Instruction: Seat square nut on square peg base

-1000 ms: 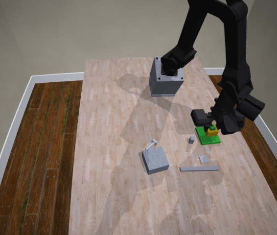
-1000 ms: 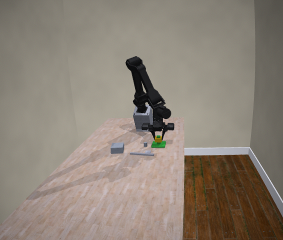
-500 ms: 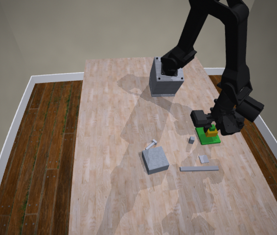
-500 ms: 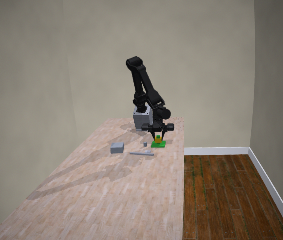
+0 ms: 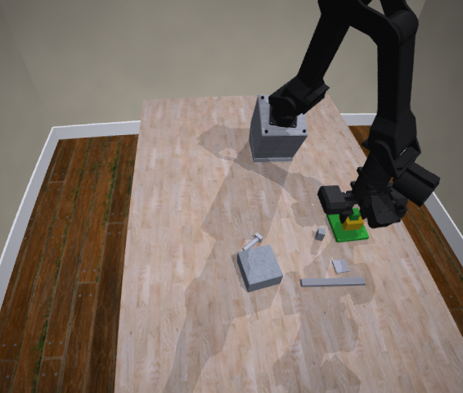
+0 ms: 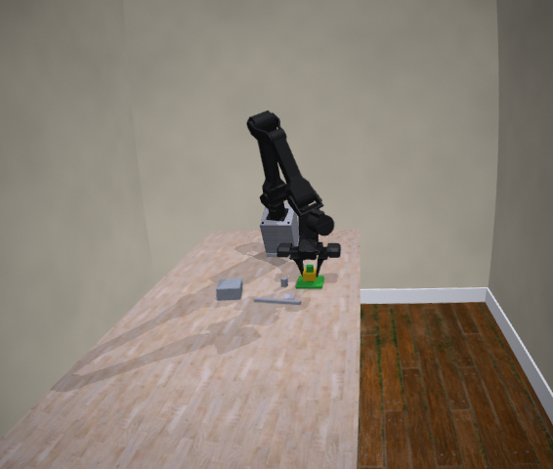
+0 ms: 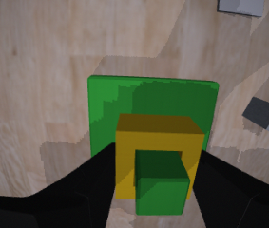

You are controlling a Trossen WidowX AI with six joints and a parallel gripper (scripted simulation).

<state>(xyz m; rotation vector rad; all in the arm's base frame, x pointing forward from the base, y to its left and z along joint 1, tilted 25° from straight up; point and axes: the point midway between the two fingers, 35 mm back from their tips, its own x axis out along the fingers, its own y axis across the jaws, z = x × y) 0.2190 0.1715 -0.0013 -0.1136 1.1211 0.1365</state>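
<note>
My gripper is now 7 cm to the left of the grey cube, 5 cm above it and 4 cm short of it. The rest, counted from my hand: flat grey square (11 cm ahead, 6 cm below, 3 cm to the right); bolt (22 cm to the right, 6 cm ahead, 5 cm below); long grey bar (15 cm ahead, 5 cm to the right, 5 cm below).
</note>
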